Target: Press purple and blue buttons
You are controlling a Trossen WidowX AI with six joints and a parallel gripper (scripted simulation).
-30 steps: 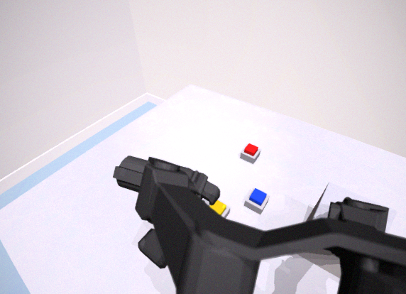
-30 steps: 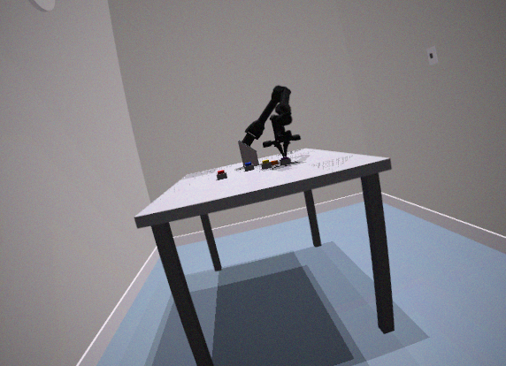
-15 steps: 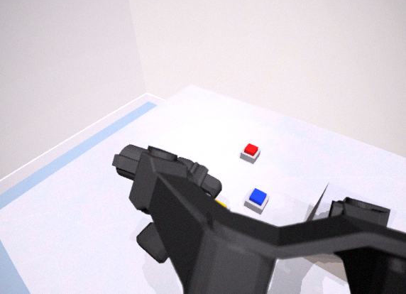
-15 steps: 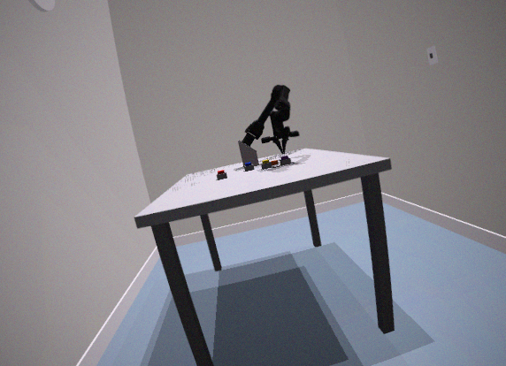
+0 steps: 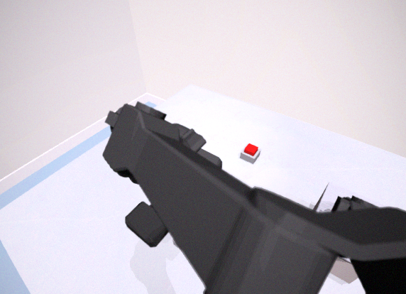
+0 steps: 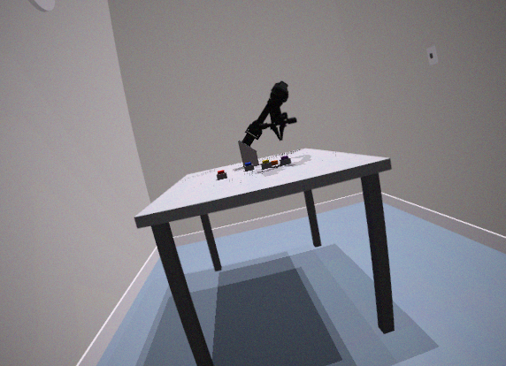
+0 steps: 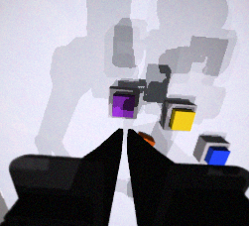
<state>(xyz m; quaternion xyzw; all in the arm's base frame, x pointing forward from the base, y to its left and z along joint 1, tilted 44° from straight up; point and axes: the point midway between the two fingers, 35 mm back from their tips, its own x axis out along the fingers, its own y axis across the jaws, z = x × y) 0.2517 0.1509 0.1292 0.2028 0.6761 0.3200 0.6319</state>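
Right now my gripper tip is 190 mm to the left of the blue button, 90 mm above it and 60 mm past it. Round my gripper tip: purple button (90 mm below); then small orange block (110 mm below, 80 mm behind, 50 mm to the right); then yellow button (100 mm to the right, 90 mm below, 10 mm behind).
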